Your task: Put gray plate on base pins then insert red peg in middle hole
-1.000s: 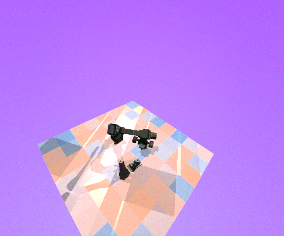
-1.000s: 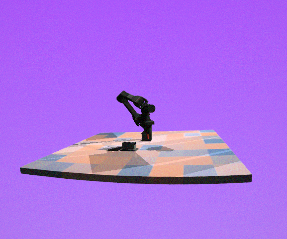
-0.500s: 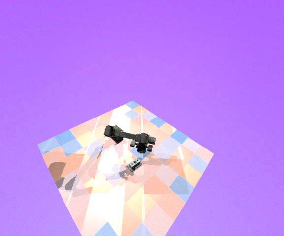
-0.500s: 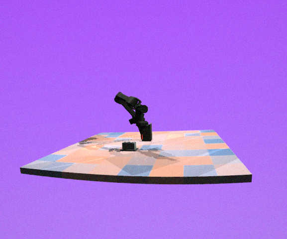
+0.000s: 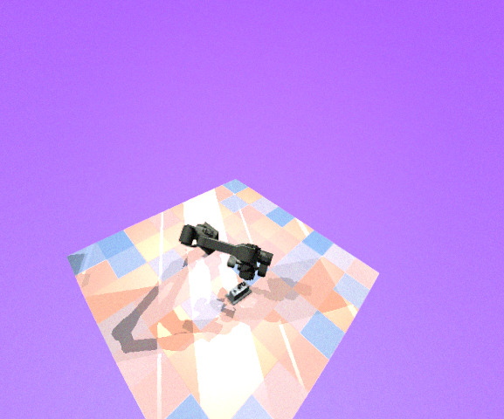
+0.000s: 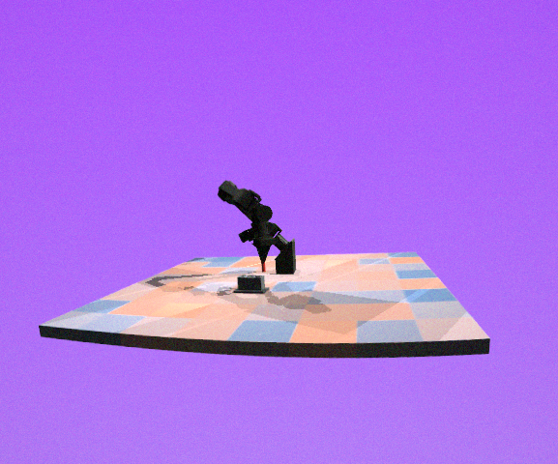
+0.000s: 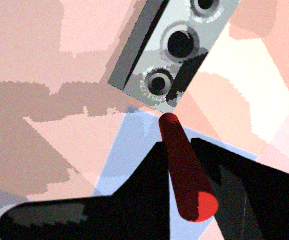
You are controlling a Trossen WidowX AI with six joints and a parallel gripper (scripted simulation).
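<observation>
The gray plate lies 60 mm below my gripper tip and 50 mm to the right of it. Round my gripper tip: red peg right at my gripper tip.
</observation>
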